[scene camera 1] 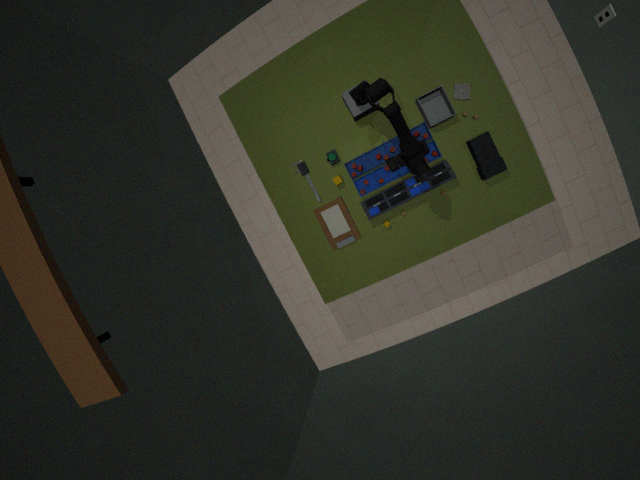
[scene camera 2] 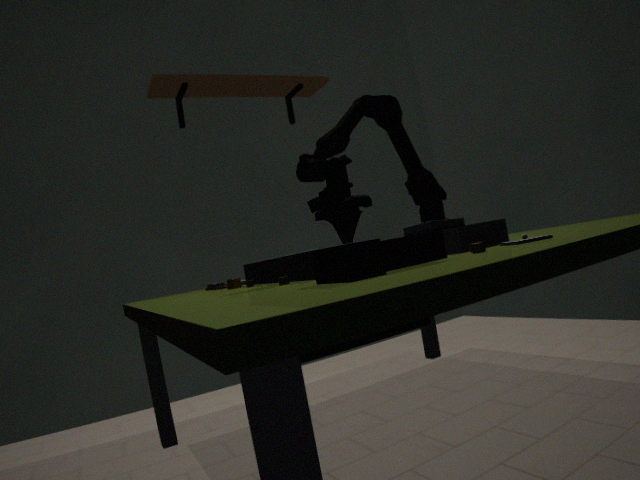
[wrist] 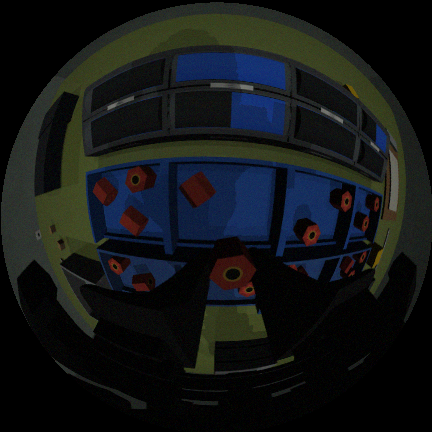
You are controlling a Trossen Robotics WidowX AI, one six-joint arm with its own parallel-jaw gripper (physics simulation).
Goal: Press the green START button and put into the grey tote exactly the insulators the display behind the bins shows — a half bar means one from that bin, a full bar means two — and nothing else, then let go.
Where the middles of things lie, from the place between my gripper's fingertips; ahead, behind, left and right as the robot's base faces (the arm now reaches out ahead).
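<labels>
Display (scene camera 2: 299,267): 140 mm ahead of my hand, 30 mm to the right of it, 40 mm below it. The grey tote (scene camera 2: 457,239) is 190 mm behind my hand, 210 mm to the left of it and 40 mm below it. The dark box (scene camera 2: 352,262) is 90 mm ahead of my hand, 370 mm to the left of it and 40 mm below it. Going by their middles, of the things named here the display is the nearest to my hand and the dark box is the farthest from it.
</labels>
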